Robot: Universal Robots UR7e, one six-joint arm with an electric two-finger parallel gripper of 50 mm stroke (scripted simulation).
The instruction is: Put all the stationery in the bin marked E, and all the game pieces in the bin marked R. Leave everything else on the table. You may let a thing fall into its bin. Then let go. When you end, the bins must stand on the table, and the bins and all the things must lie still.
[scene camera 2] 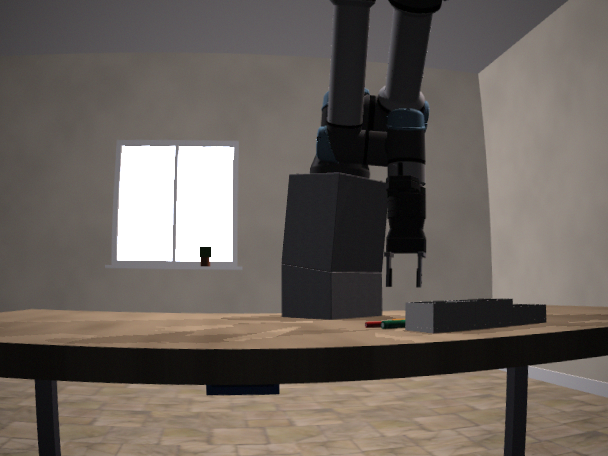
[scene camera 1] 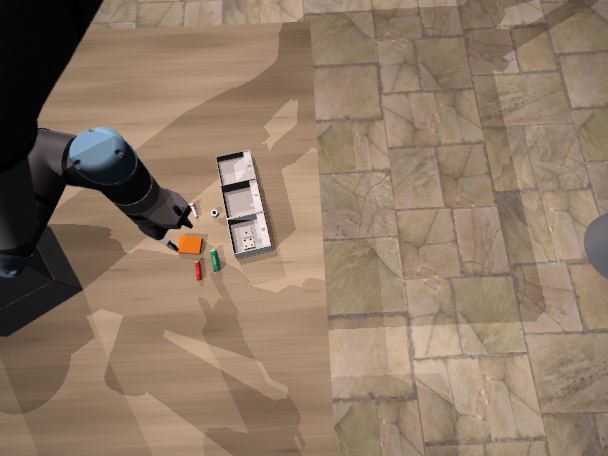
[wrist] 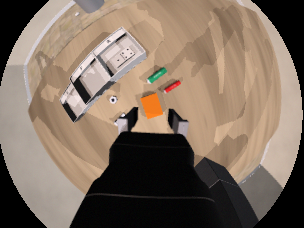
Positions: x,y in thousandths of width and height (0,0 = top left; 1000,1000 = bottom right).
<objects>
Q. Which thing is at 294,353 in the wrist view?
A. A tray.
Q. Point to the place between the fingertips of my gripper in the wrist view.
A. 505,502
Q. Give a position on a tray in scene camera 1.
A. At 400,453
</objects>
